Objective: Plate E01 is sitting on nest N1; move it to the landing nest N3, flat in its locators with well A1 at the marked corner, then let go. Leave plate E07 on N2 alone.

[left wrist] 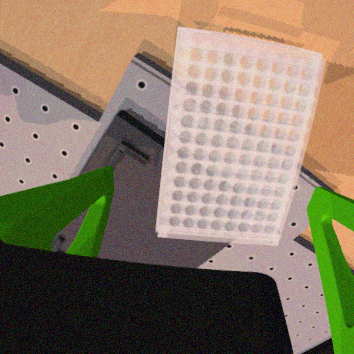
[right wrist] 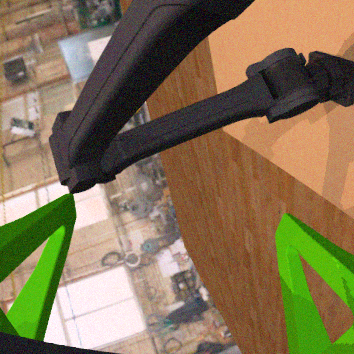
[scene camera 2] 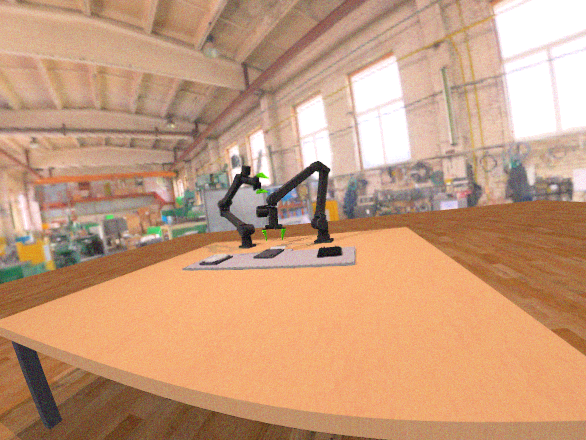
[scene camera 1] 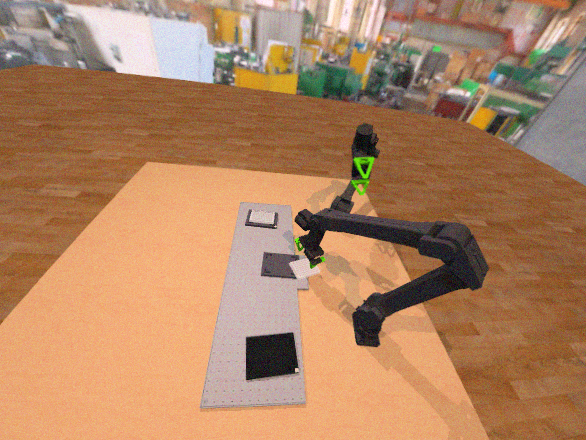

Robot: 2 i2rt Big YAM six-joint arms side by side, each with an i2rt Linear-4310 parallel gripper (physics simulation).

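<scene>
A white well plate (scene camera 1: 305, 268) (scene camera 2: 278, 248) (left wrist: 240, 145) lies skewed across one end of the middle dark nest (scene camera 1: 275, 265) (scene camera 2: 269, 253) (left wrist: 140, 210), out of its locators and overhanging the edge. Another white plate (scene camera 1: 262, 217) (scene camera 2: 216, 258) sits on the nest at the board's far end. A black nest (scene camera 1: 271, 356) (scene camera 2: 329, 252) at the near end holds no plate and has a pale corner mark (scene camera 1: 297, 370). Labels are unreadable. My left gripper (scene camera 1: 308, 253) (scene camera 2: 274, 235) (left wrist: 215, 188) is open above the skewed plate. My right gripper (scene camera 1: 362, 179) (scene camera 2: 264, 183) (right wrist: 178, 214) is open, raised and away from the plates.
The nests stand on a grey perforated board (scene camera 1: 260, 305) (scene camera 2: 300, 260) (left wrist: 30, 145) on a wooden table (scene camera 1: 125, 280) (scene camera 2: 300, 340). The left arm (scene camera 1: 370, 225) reaches in from the right in scene camera 1 and crosses in front of the right arm's base.
</scene>
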